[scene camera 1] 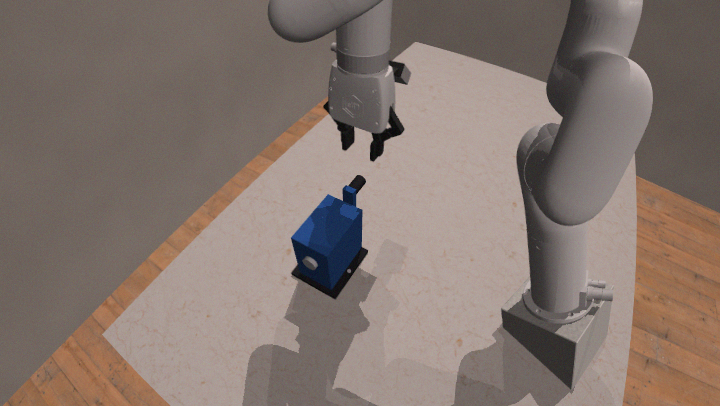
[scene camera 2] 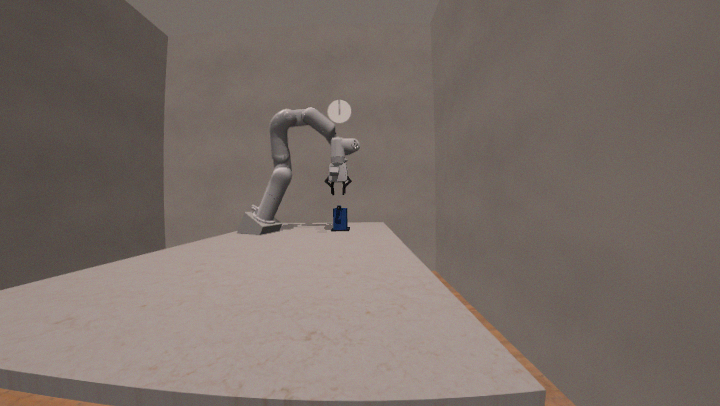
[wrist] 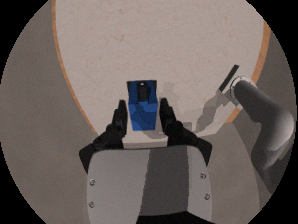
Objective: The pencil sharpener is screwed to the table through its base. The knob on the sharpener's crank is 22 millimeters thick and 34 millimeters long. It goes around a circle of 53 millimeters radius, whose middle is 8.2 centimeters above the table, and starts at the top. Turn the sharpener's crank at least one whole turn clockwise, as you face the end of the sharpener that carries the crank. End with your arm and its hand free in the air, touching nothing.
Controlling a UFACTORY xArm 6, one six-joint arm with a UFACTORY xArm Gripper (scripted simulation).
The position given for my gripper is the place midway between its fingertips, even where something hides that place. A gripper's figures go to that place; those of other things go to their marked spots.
Scene:
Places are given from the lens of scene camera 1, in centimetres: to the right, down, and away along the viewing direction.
my gripper (scene camera 1: 361, 151): 0, -9, 62
blue pencil sharpener (scene camera 1: 330, 240): -5, 6, 59

